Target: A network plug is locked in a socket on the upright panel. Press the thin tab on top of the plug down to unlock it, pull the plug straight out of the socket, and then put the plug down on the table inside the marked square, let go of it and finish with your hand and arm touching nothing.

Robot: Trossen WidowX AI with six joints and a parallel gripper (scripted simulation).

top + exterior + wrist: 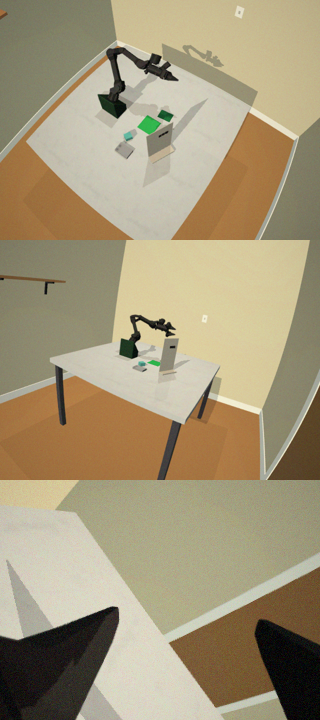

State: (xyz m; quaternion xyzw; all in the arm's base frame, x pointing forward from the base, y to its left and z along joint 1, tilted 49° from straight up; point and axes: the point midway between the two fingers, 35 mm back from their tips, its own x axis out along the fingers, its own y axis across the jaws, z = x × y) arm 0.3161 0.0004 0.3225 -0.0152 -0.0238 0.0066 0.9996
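Now: the network plug 350 mm to the right of my gripper tip, 80 mm below it and 60 mm ahead of it. Also, from my gripper tip: green marked square (310 mm below, 220 mm to the right, 90 mm behind); then pale thin tab (360 mm to the right, 70 mm below, 60 mm ahead); then dark green patch (310 mm below, 100 mm to the right, 30 mm behind).
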